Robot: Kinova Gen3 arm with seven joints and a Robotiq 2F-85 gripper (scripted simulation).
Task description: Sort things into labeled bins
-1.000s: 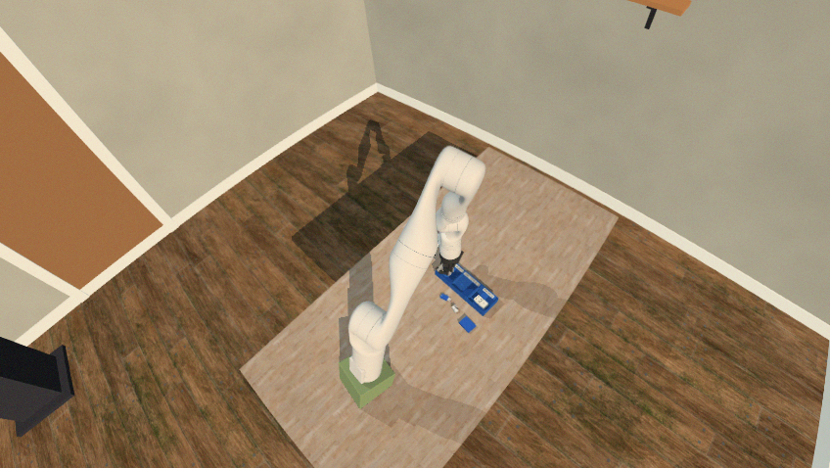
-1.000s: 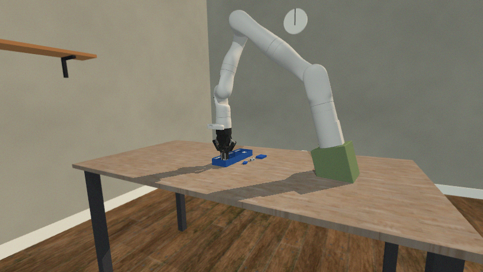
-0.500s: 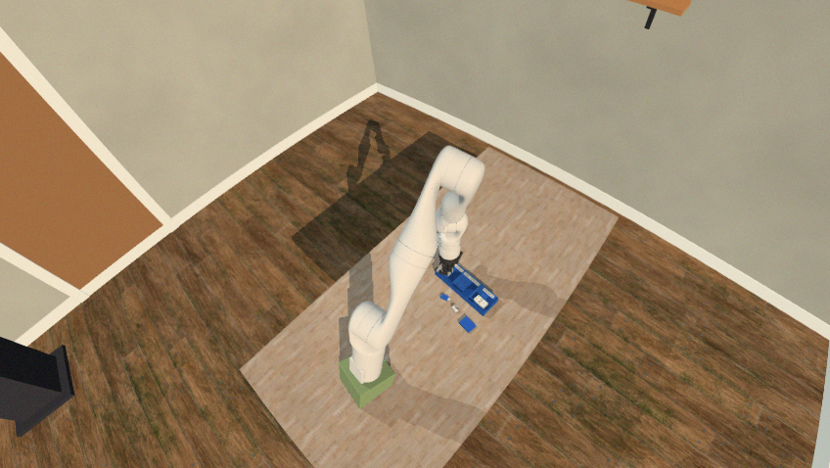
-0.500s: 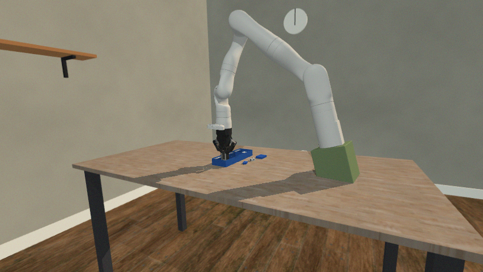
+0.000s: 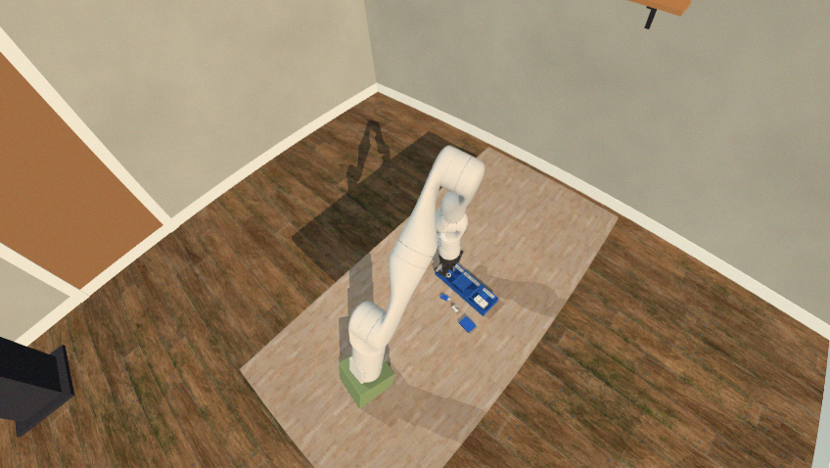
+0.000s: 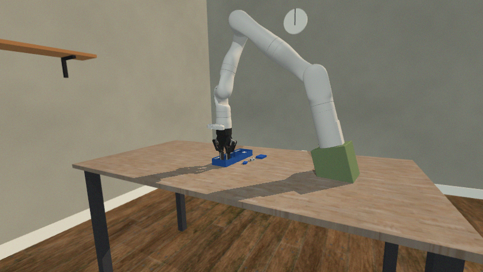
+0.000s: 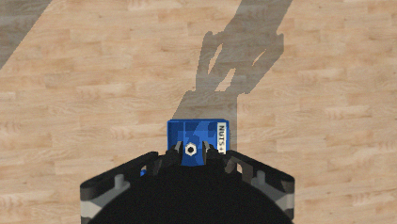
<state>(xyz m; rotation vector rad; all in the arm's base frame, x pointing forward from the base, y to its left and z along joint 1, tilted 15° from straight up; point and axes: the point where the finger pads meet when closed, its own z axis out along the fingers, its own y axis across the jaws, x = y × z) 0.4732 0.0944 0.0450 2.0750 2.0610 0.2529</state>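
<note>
The grey ring lies 30 mm below my hand. Round my hand: flat blue block 190 mm to the right, 100 mm behind, 30 mm below; white tile 170 mm to the right, 30 mm below.
</note>
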